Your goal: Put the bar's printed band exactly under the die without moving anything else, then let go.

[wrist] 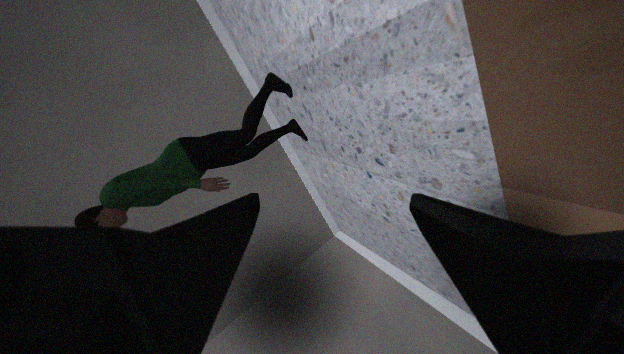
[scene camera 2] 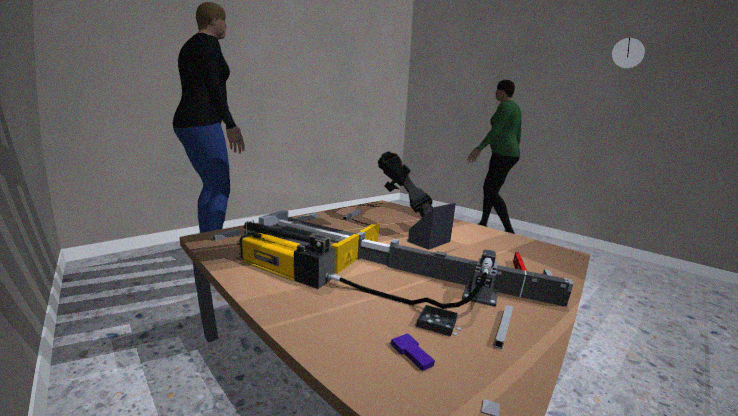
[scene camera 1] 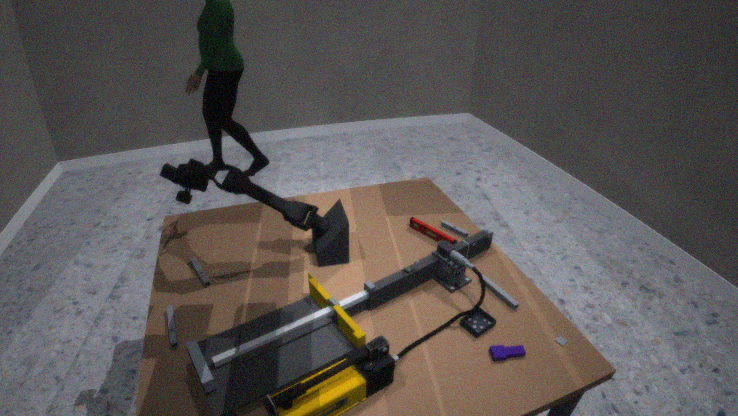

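Where they show: gripper, fingertip midpoint: (wrist: 334,200); arm's base, origin of the base link: (scene camera 2: 431,218) (scene camera 1: 324,227).
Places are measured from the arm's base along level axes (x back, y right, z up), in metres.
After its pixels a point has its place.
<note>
A long silver bar (scene camera 1: 279,331) @(x -0.455, y 0.174, z -0.031 m) (scene camera 2: 315,228) @(x -0.461, y 0.187, z -0.029 m) lies along the dark bed of the machine, passes the yellow plate (scene camera 1: 338,315) @(x -0.400, y 0.002, z -0.048 m) (scene camera 2: 347,253) @(x -0.465, y -0.030, z -0.051 m) and reaches the dark rail (scene camera 1: 403,281) @(x -0.291, y -0.224, z -0.043 m) (scene camera 2: 428,262) @(x -0.288, y -0.228, z -0.051 m). A small upright press-like unit (scene camera 1: 448,266) @(x -0.267, y -0.386, z -0.026 m) (scene camera 2: 484,276) @(x -0.342, y -0.454, z 0.006 m) stands at the rail, with a cable at its head. I cannot make out a printed band on the bar, nor tell for certain which part is the die. My gripper (scene camera 1: 174,183) (scene camera 2: 387,173) (wrist: 334,200) @(x 0.393, y 0.550, z 0.039 m) is open and empty, raised high at the far side of the table, well away from bar and rail.
Loose grey bars (scene camera 1: 199,270) @(x -0.084, y 0.464, z -0.080 m) (scene camera 1: 171,325) @(x -0.348, y 0.516, z -0.080 m) (scene camera 1: 500,292) @(x -0.371, y -0.544, z -0.081 m) (scene camera 2: 503,326) @(x -0.381, y -0.551, z -0.080 m) lie around the machine. A red level (scene camera 1: 432,230) @(x 0.003, y -0.424, z -0.063 m) (scene camera 2: 519,262) @(x 0.019, y -0.415, z -0.064 m), a black tray (scene camera 1: 478,322) @(x -0.467, y -0.424, z -0.099 m) (scene camera 2: 437,320) @(x -0.466, y -0.414, z -0.097 m) and a purple block (scene camera 1: 507,352) @(x -0.611, y -0.453, z -0.085 m) (scene camera 2: 412,351) @(x -0.613, y -0.463, z -0.085 m) lie on the table. A black cable (scene camera 1: 428,335) @(x -0.491, y -0.250, z -0.090 m) (scene camera 2: 392,298) @(x -0.486, y -0.272, z -0.094 m) runs to the yellow-and-black unit (scene camera 1: 330,390) @(x -0.677, y 0.059, z -0.016 m) (scene camera 2: 273,255) @(x -0.695, y 0.041, z -0.038 m).
</note>
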